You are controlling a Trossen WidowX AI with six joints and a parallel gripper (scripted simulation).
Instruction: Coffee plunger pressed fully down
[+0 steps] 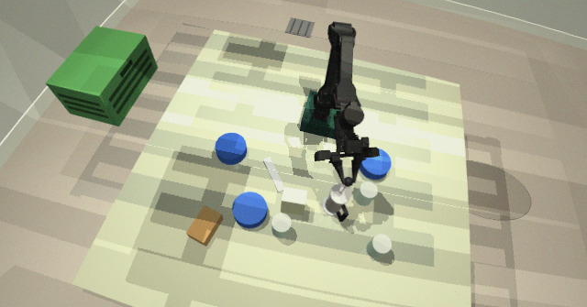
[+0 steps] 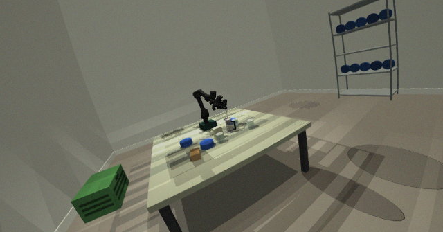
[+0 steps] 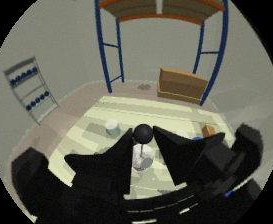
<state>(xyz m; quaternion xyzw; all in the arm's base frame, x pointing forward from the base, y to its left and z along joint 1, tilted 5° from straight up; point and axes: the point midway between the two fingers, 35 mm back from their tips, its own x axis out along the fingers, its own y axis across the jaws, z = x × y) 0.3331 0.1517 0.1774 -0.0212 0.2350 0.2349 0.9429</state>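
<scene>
Right now my gripper tip is 12 cm above the coffee press. Also, from my gripper tip: pale block 19 cm below, 15 cm to the right, 4 cm ahead.
</scene>
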